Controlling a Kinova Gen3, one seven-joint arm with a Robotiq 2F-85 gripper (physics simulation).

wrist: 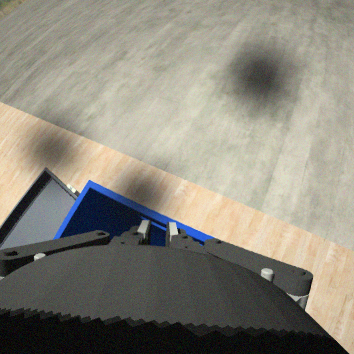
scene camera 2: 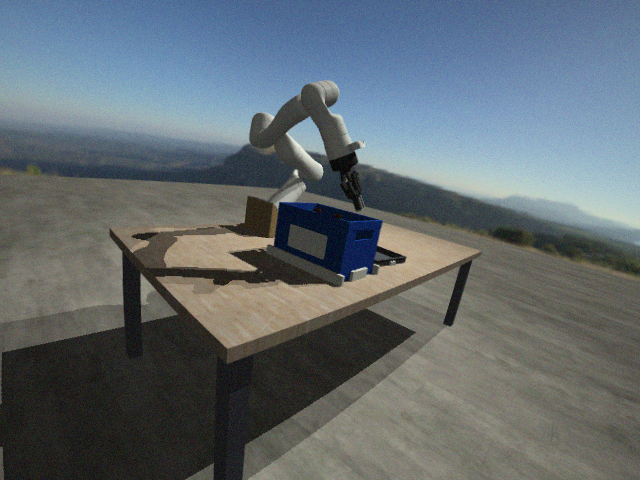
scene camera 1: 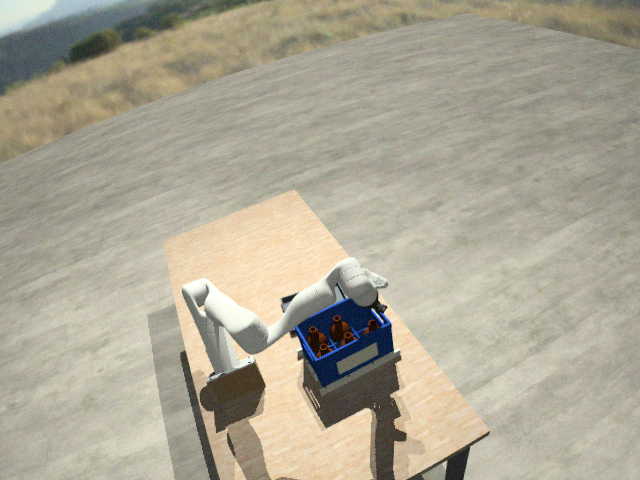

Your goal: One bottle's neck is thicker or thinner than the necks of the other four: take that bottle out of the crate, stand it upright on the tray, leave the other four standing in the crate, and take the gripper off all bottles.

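Frame: origin at the arm's base, x ahead, y left, z up, level; millimetres.
Seen in the pictures: gripper, between the fingertips: [wrist: 157, 233] [scene camera 2: 360, 209]; arm's base, origin of its link: [scene camera 2: 271, 214] [scene camera 1: 228, 368].
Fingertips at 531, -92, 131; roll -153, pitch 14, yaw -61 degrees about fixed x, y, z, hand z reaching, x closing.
Observation:
Pixels of each thing's top centre, then the offset from my fingertips to it, as dx, dy, dz. "spot": a spot on its surface instead. Level surfaces: height alone.
- blue crate, centre of its top: [wrist: 89, 342] [scene camera 2: 330, 211] [scene camera 1: 341, 323] -118, +8, -29
- dark tray, a spot on its surface: [wrist: 40, 215] spot: -103, +311, -199
- wooden table, height of its surface: dz -204
The blue crate [scene camera 1: 384, 341] [scene camera 2: 361, 255] [wrist: 125, 200] stands on the table. In scene camera 1 several brown bottles show upright in its cells: one [scene camera 1: 313, 339], one [scene camera 1: 338, 329], one [scene camera 1: 323, 350], one [scene camera 1: 347, 338] and one [scene camera 1: 372, 327] apart at the right. I cannot tell whose neck differs. The dark tray [scene camera 2: 385, 255] [wrist: 40, 215] lies beside the crate, partly hidden behind the arm in scene camera 1; its visible part is bare. My gripper [scene camera 1: 381, 308] [scene camera 2: 359, 207] [wrist: 157, 233] is nearly closed, a narrow gap between its fingertips and no bottle in it. It hangs above the crate's far right end.
White strips [scene camera 1: 361, 373] [scene camera 2: 305, 266] lie along the crate's foot. A brown block [scene camera 1: 237, 383] [scene camera 2: 261, 217] is at the arm's base. The arm reaches over the wooden table [scene camera 1: 248, 242] [scene camera 2: 232, 310]. The table's edge runs close beyond the crate in the wrist view.

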